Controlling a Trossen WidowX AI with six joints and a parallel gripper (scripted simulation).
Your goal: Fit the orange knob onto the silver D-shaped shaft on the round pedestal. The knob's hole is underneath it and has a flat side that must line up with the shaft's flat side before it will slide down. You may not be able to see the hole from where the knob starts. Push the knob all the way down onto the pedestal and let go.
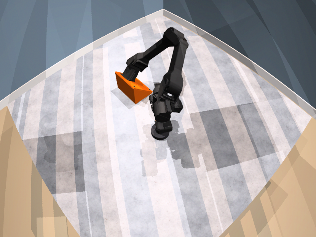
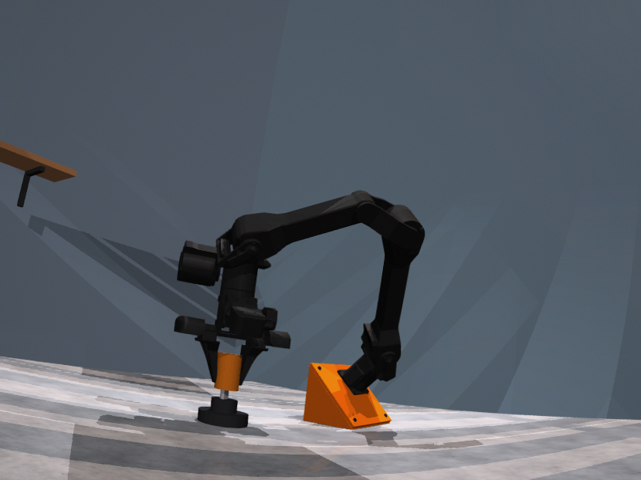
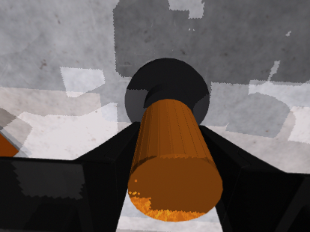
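Right now my gripper tip is 30 mm below the orange knob. From my gripper tip the other things lie so: black round pedestal 40 mm below.
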